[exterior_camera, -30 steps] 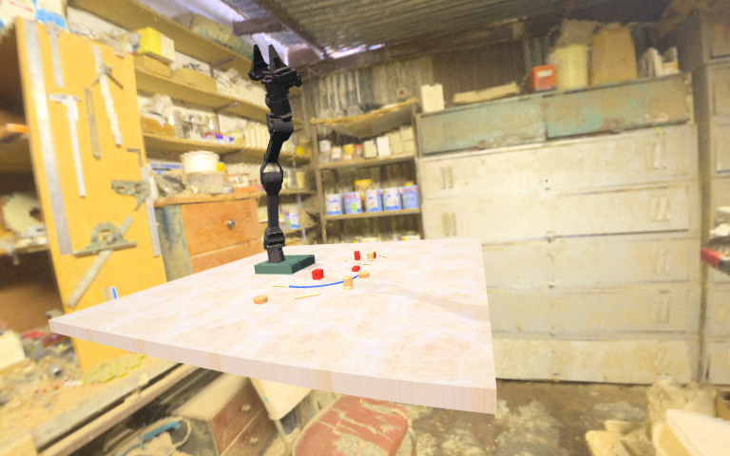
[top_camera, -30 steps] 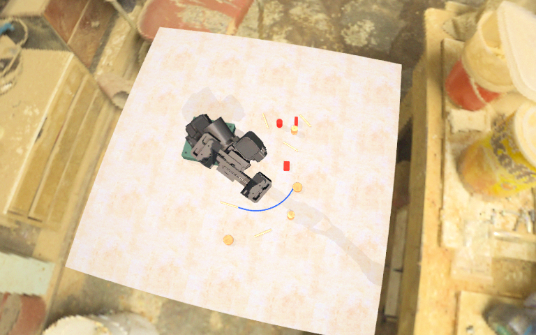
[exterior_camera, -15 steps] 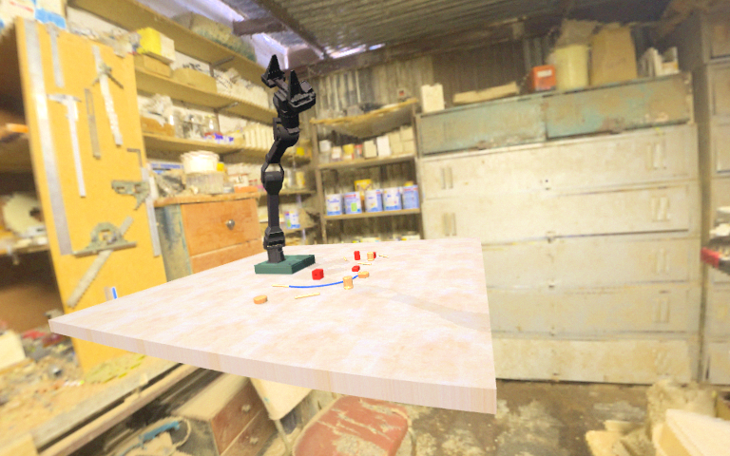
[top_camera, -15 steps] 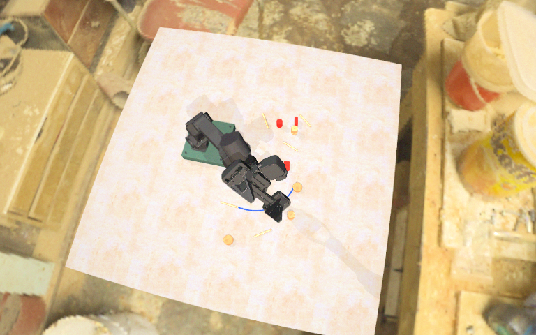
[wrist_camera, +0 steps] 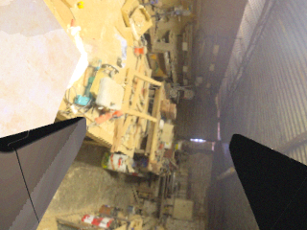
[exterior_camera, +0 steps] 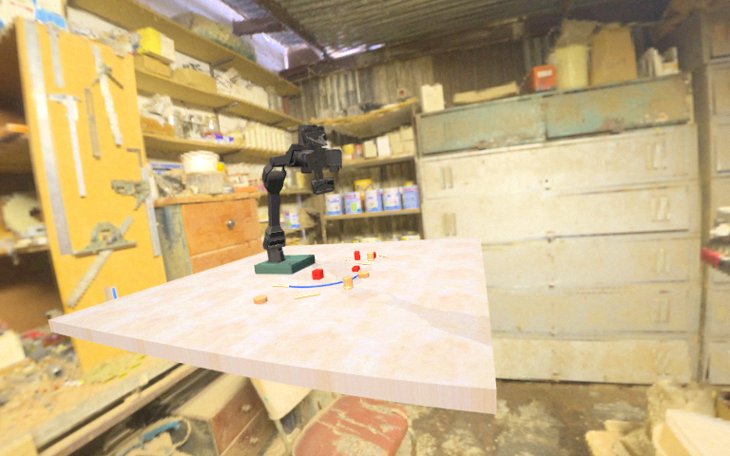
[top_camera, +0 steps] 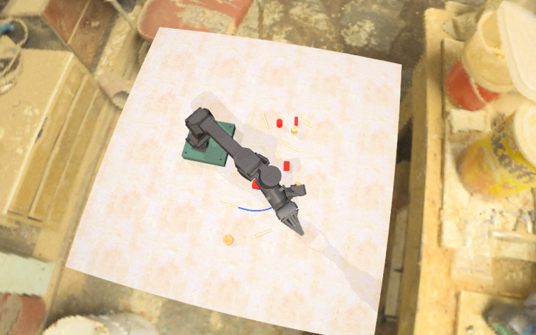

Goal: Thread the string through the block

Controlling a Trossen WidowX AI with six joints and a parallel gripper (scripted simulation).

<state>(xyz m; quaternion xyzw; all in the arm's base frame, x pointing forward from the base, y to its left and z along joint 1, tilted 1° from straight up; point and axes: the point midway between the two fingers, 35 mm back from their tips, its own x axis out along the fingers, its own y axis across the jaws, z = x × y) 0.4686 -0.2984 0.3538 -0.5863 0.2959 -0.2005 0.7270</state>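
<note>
Now: gripper tip 36 cm above the red block, 22 cm to the right of it and 22 cm past it. The rest, counted from my gripper tip: flat disc (37 cm below, 27 cm behind, 3 cm to the right); round wooden button (37 cm below, 25 cm to the left, 5 cm behind); thin wooden stick (37 cm below, 29 cm behind, 11 cm to the left).
</note>
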